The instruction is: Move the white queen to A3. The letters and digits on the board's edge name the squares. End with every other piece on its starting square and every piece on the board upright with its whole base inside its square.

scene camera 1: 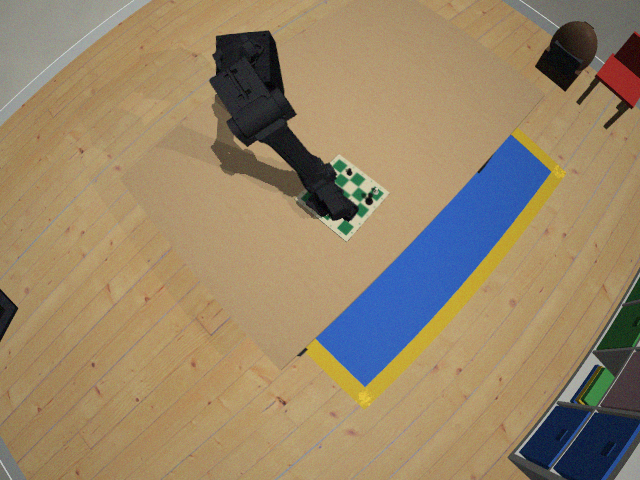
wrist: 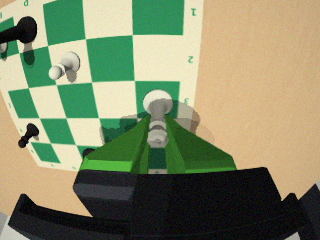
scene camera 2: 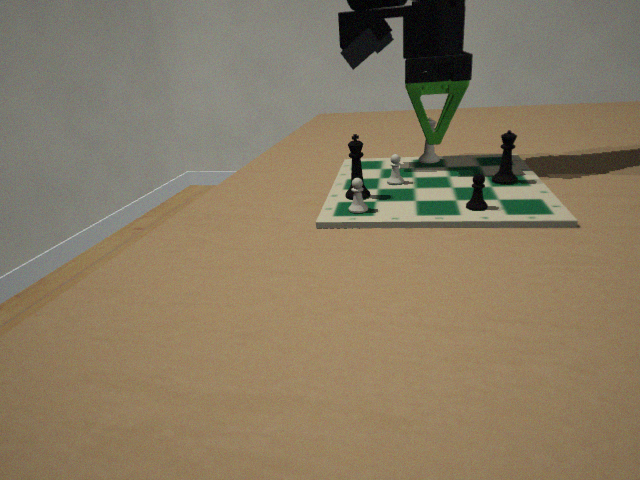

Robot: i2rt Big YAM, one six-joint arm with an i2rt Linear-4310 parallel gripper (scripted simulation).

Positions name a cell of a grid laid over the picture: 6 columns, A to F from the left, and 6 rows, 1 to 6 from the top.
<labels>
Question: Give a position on a white queen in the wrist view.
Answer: At C3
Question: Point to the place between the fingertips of my gripper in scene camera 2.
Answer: E2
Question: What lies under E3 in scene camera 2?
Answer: A black queen.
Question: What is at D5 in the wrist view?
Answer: My gripper.
</labels>
